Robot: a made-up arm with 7 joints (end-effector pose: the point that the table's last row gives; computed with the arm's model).
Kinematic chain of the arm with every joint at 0, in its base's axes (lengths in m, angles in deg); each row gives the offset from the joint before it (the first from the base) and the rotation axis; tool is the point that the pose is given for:
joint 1: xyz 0 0.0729 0 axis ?
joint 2: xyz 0 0.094 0 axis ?
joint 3: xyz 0 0 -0.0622 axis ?
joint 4: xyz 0 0 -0.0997 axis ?
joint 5: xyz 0 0 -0.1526 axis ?
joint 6: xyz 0 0 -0.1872 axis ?
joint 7: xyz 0 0 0 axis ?
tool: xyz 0 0 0
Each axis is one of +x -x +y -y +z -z.
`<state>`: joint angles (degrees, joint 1 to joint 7).
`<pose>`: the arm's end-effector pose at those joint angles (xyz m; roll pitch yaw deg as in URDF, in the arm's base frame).
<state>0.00 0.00 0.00 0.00 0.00 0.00 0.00</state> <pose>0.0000 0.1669 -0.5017 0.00 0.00 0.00</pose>
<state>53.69 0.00 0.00 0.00 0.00 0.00 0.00</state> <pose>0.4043 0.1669 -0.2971 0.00 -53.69 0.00</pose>
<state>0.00 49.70 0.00 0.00 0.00 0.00 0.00</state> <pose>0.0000 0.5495 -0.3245 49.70 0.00 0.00</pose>
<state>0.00 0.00 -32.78 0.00 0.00 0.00 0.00</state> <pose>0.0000 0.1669 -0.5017 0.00 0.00 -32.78</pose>
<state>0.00 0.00 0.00 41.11 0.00 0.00 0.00</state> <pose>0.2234 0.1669 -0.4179 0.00 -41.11 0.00</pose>
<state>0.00 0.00 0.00 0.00 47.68 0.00 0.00</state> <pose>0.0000 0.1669 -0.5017 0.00 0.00 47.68</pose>
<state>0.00 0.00 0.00 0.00 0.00 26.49 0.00</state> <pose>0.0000 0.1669 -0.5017 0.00 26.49 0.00</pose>
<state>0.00 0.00 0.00 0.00 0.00 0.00 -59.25</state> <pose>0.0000 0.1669 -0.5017 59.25 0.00 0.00</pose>
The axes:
joint 1: -y
joint 2: +x
joint 3: +z
joint 4: -y
joint 5: +z
joint 6: +y
joint 7: -x

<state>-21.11 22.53 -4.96 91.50 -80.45 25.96 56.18</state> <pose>0.2607 0.1984 -0.2642 18.34 18.59 -74.21</pose>
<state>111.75 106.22 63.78 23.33 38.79 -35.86 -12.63</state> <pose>-0.2527 0.5882 -0.0368 -54.75 22.93 -100.15</pose>
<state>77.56 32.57 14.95 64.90 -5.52 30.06 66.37</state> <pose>0.2742 0.3986 0.2440 125.40 -65.78 -151.58</pose>
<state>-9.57 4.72 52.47 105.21 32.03 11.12 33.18</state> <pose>0.1885 0.4320 -0.0836 -130.07 -69.08 141.89</pose>
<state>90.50 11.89 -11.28 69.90 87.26 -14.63 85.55</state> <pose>0.2828 0.1632 0.3154 113.09 1.77 109.36</pose>
